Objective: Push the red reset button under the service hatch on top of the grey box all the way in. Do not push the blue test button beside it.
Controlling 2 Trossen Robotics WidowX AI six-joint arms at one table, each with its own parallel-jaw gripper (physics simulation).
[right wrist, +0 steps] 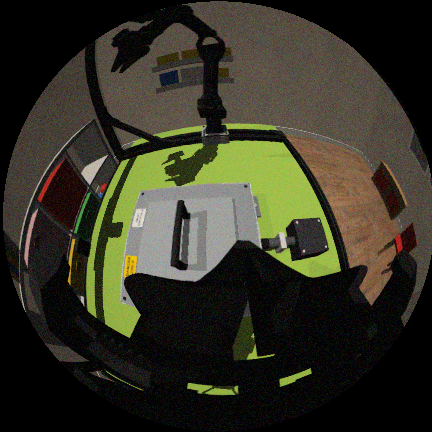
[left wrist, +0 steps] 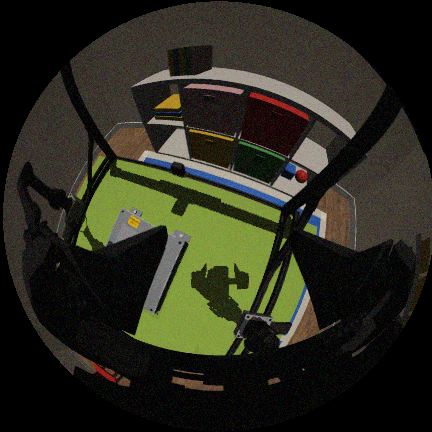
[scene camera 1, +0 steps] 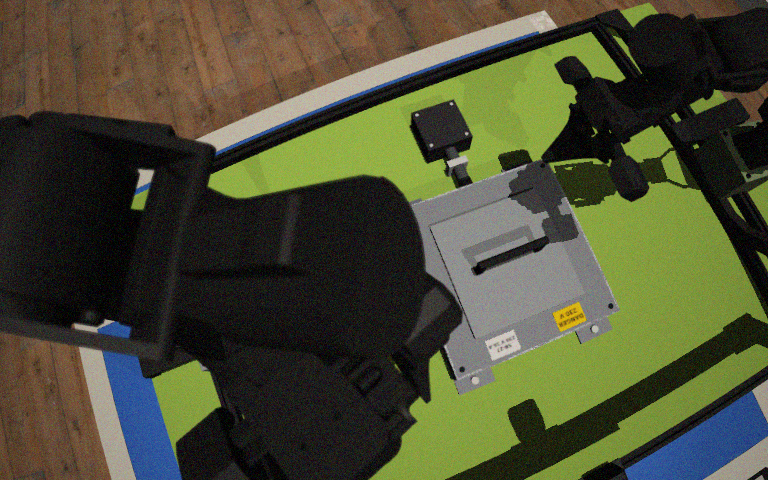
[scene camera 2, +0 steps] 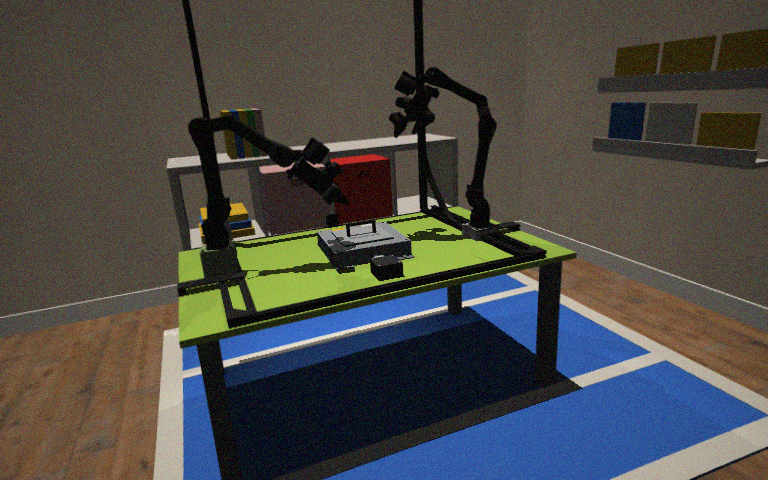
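The grey box (scene camera 1: 487, 192) (scene camera 2: 368, 251) (left wrist: 165, 266) (right wrist: 225, 193) lies on the green table (scene camera 1: 358, 143). Its service hatch (scene camera 1: 520, 290) (right wrist: 209, 219) lies flat and closed, with a black handle (scene camera 1: 511, 256) (scene camera 2: 360, 225) (right wrist: 179, 235) across it. My left gripper (scene camera 1: 430, 343) (scene camera 2: 411, 111) (left wrist: 230, 233) is open and empty, high above the table and off to one side of the box. My right gripper (scene camera 1: 554, 150) (scene camera 2: 338, 197) (right wrist: 241, 245) is shut on nothing and hangs above the box's edge, near the corner.
A small black box (scene camera 1: 441, 129) (scene camera 2: 387, 267) (right wrist: 308, 238) joins the grey box by a short connector. A black frame rail (scene camera 1: 334, 111) runs round the table. A shelf with coloured bins, such as the red bin (scene camera 2: 365, 186), stands behind it.
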